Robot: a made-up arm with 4 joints. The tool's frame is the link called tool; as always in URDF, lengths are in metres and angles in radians. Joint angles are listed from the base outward. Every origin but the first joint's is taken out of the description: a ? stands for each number. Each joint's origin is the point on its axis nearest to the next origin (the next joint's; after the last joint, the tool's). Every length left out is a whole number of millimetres.
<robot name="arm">
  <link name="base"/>
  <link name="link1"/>
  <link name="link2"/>
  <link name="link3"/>
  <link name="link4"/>
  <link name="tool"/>
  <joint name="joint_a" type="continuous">
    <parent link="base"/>
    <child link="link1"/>
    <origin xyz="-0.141 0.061 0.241" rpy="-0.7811 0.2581 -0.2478"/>
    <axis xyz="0 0 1"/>
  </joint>
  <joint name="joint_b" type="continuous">
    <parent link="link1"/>
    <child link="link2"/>
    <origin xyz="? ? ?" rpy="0 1.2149 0"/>
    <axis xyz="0 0 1"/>
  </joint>
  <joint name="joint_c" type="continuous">
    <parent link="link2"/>
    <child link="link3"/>
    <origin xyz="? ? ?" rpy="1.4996 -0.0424 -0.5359"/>
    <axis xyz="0 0 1"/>
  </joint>
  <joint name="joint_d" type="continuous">
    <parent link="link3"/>
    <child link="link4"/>
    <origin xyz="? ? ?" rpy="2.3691 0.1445 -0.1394"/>
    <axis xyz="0 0 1"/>
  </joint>
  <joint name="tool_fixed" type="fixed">
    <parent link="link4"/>
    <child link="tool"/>
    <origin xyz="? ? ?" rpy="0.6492 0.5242 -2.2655"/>
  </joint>
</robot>
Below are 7 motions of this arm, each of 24 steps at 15 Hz.
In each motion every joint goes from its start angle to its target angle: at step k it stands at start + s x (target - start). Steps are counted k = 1, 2, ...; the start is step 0. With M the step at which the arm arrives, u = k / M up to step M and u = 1 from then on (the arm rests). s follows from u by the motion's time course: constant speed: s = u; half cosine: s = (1 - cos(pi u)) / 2; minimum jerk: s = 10 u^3 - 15 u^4 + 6 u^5.
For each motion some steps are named. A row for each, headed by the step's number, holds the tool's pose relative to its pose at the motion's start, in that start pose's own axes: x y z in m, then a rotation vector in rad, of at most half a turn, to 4 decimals.
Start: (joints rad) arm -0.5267 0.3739 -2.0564 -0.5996
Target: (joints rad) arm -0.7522 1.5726 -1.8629 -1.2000
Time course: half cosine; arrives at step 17
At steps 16, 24:
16: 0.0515 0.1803 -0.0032 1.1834 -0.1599 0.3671
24: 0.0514 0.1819 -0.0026 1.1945 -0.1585 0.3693

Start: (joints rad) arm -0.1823 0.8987 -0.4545 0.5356
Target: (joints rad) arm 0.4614 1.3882 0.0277 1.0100
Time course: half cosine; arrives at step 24
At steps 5, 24:
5: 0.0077 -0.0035 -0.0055 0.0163 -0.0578 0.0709
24: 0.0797 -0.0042 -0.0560 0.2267 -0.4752 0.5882

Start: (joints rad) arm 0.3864 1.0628 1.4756 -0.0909
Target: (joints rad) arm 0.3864 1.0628 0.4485 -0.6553
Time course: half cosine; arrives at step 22
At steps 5, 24:
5: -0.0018 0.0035 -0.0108 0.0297 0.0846 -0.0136
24: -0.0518 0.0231 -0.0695 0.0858 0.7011 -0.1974

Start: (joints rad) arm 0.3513 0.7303 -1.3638 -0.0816
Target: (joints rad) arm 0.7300 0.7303 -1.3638 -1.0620
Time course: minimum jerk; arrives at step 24
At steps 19, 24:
19: 0.0340 -0.0053 0.0077 0.3994 -0.4775 -0.2781
24: 0.0365 -0.0051 0.0085 0.4330 -0.5058 -0.2955

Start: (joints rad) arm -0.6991 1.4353 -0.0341 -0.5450
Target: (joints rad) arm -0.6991 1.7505 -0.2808 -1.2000
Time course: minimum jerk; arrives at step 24
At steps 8, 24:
8: -0.0084 -0.0043 -0.0121 0.0952 -0.0093 -0.1391
24: -0.0432 -0.0089 -0.0554 0.3896 -0.0398 -0.6934

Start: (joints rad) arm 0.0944 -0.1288 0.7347 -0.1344
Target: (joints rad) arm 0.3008 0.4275 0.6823 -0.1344
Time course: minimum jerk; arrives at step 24
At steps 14, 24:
14: -0.0693 -0.0356 -0.0396 0.2136 0.0525 -0.3619
24: -0.1079 -0.0396 -0.0642 0.3406 0.0943 -0.5445

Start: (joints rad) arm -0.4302 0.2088 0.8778 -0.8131
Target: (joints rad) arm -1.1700 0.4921 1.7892 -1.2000
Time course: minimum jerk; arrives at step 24
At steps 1, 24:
1: 0.0000 0.0001 0.0001 0.0000 -0.0008 -0.0001
24: -0.0260 0.1256 0.0903 0.2205 -1.0575 0.3027

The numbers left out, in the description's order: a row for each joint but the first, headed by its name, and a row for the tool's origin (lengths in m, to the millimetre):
joint_b: -0.101 0.03 0
joint_c: -0.106 -0.109 0
joint_d: -0.042 0.086 0
tool: 0.003 0.011 0

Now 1 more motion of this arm.
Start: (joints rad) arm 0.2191 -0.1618 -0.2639 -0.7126
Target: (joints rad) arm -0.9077 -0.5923 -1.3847 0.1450
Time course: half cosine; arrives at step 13
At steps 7, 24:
7: -0.0150 0.0324 0.0357 -1.0010 1.2075 0.0896
24: -0.0139 0.0822 0.0695 -1.2729 2.4006 -0.2592

